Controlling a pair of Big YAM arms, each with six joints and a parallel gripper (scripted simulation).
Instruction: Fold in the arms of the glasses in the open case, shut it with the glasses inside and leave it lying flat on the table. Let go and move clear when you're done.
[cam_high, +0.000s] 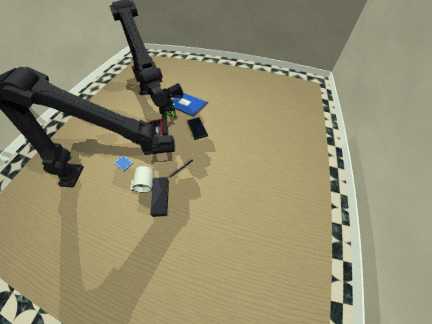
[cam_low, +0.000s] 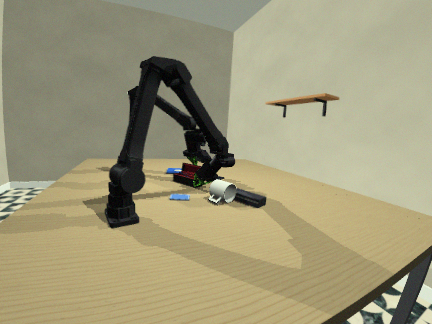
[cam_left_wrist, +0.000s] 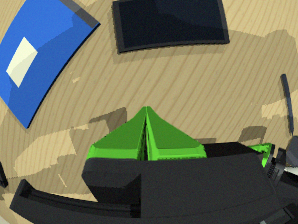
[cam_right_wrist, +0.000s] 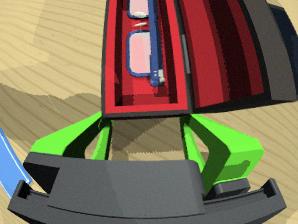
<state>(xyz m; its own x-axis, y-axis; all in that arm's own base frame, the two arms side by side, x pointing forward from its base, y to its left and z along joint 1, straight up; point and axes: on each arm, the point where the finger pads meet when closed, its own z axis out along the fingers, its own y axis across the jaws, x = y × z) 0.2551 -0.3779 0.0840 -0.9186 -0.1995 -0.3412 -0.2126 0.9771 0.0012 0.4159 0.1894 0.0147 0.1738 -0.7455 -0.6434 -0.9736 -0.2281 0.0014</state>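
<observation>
The glasses case is 70 mm to the right of my left hand, 40 mm below it and 40 mm behind it.
</observation>
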